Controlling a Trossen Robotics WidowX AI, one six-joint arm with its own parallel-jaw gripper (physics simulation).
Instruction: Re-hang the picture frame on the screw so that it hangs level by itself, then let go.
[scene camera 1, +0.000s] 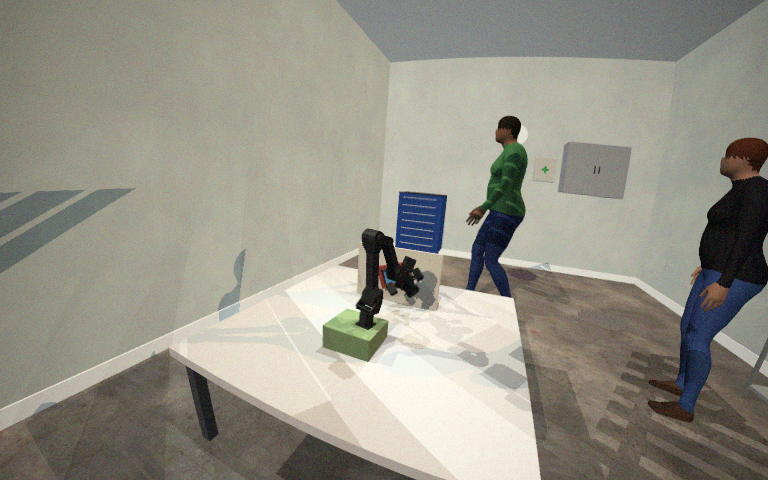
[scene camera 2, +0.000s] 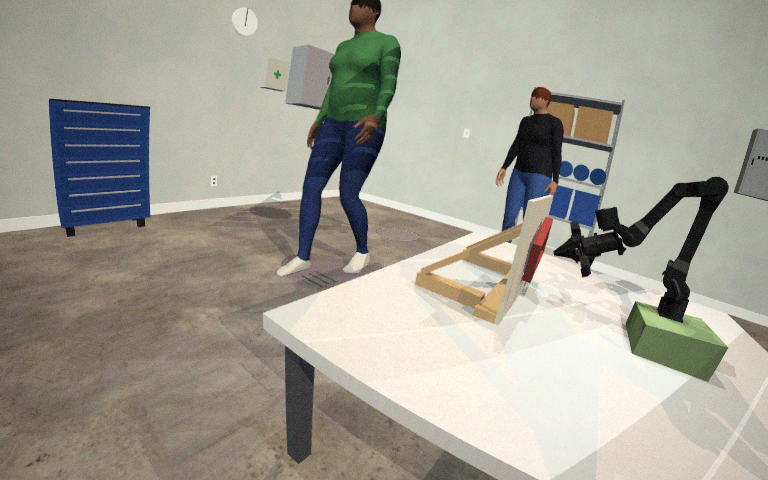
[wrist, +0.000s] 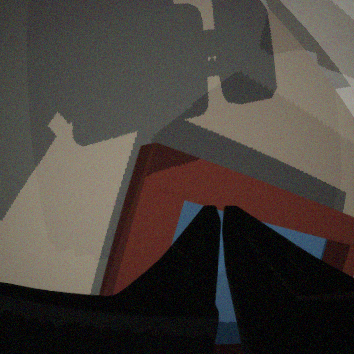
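The picture frame, a red frame (scene camera 1: 382, 276) (scene camera 2: 536, 252) (wrist: 160, 200) with a blue picture, is against the front of the upright beige board (scene camera 1: 432, 263) (scene camera 2: 531, 223) (wrist: 65, 200). In the wrist view its top edge slopes down to the right. My gripper (scene camera 1: 399, 276) (scene camera 2: 557, 253) (wrist: 218, 217) is shut with nothing between its fingers. It points at the frame's front, and scene camera 2 shows a small gap between the fingertips and the frame. The fingers hide part of the picture and the frame's lower part in the wrist view. The screw does not show.
Wooden struts (scene camera 2: 453, 287) brace the board from behind on the white table (scene camera 1: 430, 418) (scene camera 2: 396, 339). The arm stands on a green block (scene camera 1: 353, 338) (scene camera 2: 673, 348). A person in green (scene camera 1: 508, 178) (scene camera 2: 362, 79) stands beyond the table, and another in black (scene camera 1: 736, 226) (scene camera 2: 535, 144) farther off.
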